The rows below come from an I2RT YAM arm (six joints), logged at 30 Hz.
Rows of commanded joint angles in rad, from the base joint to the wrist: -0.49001, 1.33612, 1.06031, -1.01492, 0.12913, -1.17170; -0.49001, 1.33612, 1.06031, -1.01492, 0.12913, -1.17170; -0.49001, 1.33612, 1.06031, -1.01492, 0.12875, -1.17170; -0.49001, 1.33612, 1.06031, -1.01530, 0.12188, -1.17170; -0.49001, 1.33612, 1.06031, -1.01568, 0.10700, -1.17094; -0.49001, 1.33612, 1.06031, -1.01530, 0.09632, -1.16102; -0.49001, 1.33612, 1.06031, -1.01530, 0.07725, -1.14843; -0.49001, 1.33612, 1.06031, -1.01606, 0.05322, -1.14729; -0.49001, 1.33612, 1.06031, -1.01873, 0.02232, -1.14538; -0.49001, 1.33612, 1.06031, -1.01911, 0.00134, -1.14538; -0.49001, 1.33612, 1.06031, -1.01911, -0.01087, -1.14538; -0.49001, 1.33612, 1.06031, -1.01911, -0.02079, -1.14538; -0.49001, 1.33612, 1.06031, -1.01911, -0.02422, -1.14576
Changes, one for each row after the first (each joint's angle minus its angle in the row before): 0.00000, 0.00000, 0.00000, 0.00000, 0.00000, 0.00000; 0.00000, 0.00000, 0.00000, 0.00000, -0.00038, 0.00000; 0.00000, 0.00000, 0.00000, -0.00038, -0.00687, 0.00000; 0.00000, 0.00000, 0.00000, -0.00038, -0.01488, 0.00076; 0.00000, 0.00000, 0.00000, 0.00038, -0.01068, 0.00992; 0.00000, 0.00000, 0.00000, 0.00000, -0.01907, 0.01259; 0.00000, 0.00000, 0.00000, -0.00076, -0.02403, 0.00114; 0.00000, 0.00000, 0.00000, -0.00267, -0.03090, 0.00191; 0.00000, 0.00000, 0.00000, -0.00038, -0.02098, 0.00000; 0.00000, 0.00000, 0.00000, 0.00000, -0.01221, 0.00000; 0.00000, 0.00000, 0.00000, 0.00000, -0.00992, 0.00000; 0.00000, 0.00000, 0.00000, 0.00000, -0.00343, -0.00038
